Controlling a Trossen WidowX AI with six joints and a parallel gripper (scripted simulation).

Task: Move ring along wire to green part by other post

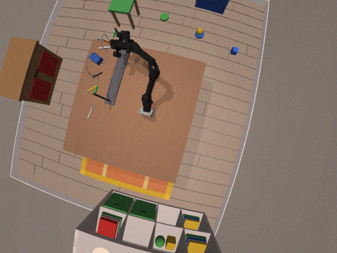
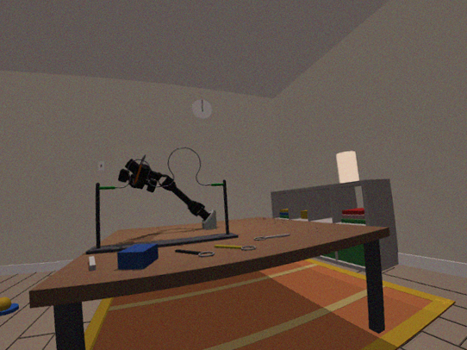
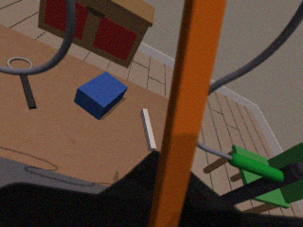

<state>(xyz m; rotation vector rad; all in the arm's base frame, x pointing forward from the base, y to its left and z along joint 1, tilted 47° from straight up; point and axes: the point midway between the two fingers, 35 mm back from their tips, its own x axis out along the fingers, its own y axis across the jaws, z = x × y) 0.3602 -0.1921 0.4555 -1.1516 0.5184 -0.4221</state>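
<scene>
Right now the ring with orange handle is 1 cm ahead of my gripper tip, 3 cm to the left of it and 9 cm above it. Round my gripper tip: white block (26 cm ahead, 12 cm to the right, 27 cm below); black-handled ring (30 cm ahead, 22 cm to the left, 27 cm below); blue box (31 cm ahead, 2 cm to the left, 25 cm below).
</scene>
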